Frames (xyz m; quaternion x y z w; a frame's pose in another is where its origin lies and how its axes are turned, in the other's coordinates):
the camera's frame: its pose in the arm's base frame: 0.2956 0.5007 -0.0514 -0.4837 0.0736 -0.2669 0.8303
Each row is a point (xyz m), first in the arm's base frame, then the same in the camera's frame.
Working: the arm's base frame: its pose in the camera's frame: 0.0143 -0.3483 -0.4682 0.4837 -0.0736 0.2669 0.8303

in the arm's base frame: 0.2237 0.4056 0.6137
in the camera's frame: 0.0785 -0.6241 0.2467
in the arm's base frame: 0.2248 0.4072 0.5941
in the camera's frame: 0.0759 -0.6066 0.2381
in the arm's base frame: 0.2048 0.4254 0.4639
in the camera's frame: 0.0319 -0.4973 0.1765
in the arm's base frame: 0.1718 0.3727 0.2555
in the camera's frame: 0.0028 -0.3545 0.0151
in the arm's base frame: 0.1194 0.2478 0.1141
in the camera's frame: 0.0034 -0.3035 -0.1740
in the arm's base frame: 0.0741 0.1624 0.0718
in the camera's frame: 0.0032 -0.3180 -0.2785
